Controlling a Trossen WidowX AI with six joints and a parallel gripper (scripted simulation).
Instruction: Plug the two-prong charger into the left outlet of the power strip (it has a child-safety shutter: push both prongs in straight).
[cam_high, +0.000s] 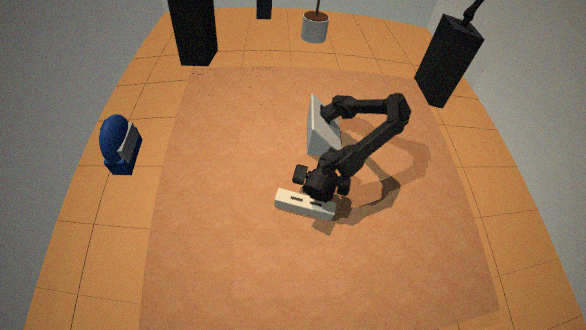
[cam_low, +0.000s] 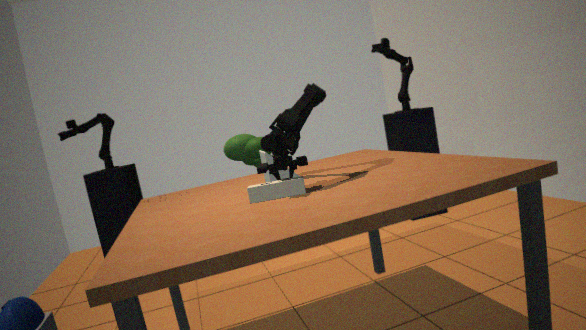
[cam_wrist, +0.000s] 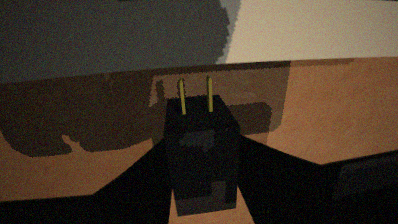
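My gripper tip is now 20 mm short of the black two-prong charger and 10 mm below it.
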